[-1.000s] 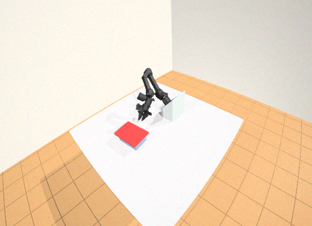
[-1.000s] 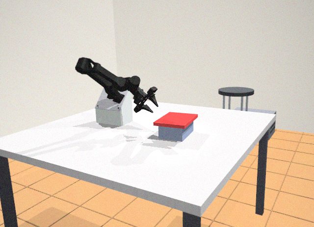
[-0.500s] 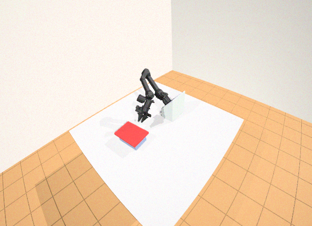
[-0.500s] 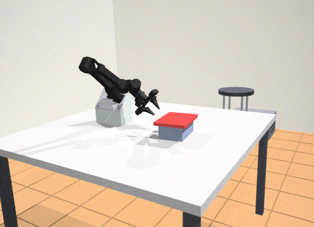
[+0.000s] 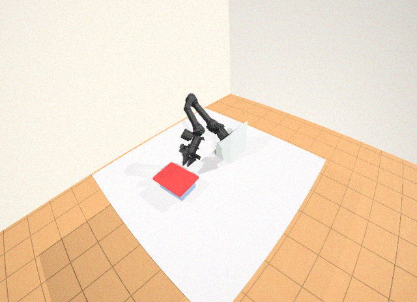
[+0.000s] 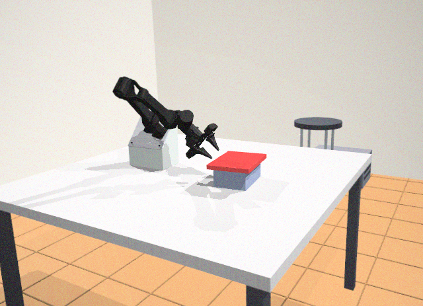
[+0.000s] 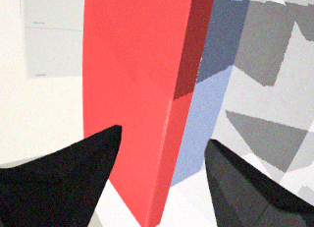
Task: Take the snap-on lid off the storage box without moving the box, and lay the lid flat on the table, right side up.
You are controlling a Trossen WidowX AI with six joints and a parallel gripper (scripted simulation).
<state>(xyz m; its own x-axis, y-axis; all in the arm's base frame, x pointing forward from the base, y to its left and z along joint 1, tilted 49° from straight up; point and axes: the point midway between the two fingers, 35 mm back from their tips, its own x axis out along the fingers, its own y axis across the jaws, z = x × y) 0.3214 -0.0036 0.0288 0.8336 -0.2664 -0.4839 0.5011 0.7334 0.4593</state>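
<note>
Right now my gripper tip is 100 mm short of the red lid, 20 mm to the right of it and 20 mm above it. Round my gripper tip: pale blue storage box 100 mm ahead, 60 mm below, 20 mm to the left.
</note>
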